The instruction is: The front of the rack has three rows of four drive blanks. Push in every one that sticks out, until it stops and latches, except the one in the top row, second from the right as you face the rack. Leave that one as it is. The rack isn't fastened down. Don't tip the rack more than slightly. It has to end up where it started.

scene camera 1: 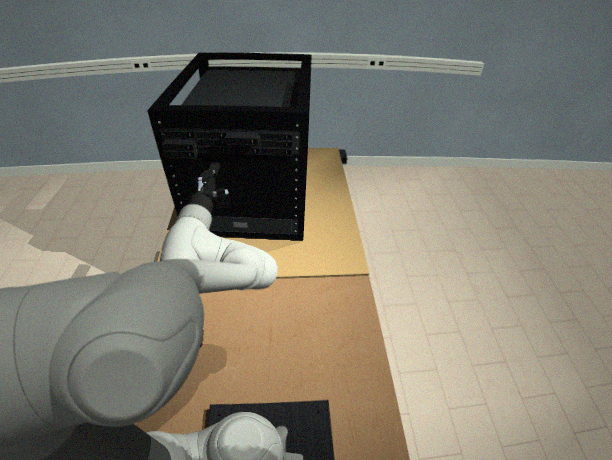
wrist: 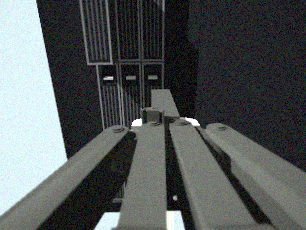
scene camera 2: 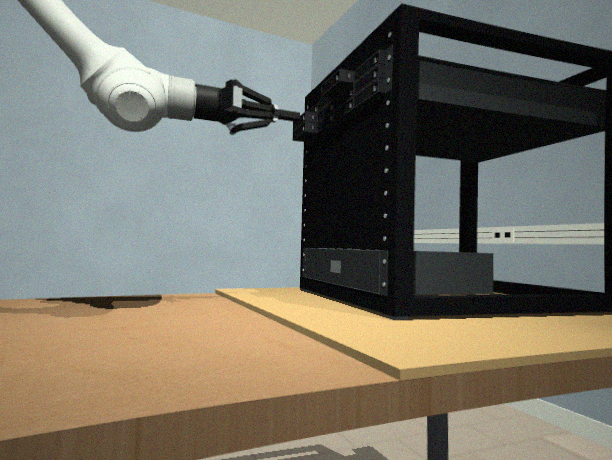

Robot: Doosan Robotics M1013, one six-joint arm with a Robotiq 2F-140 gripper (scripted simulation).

The pictures show: my gripper, a grey rack and a light board.
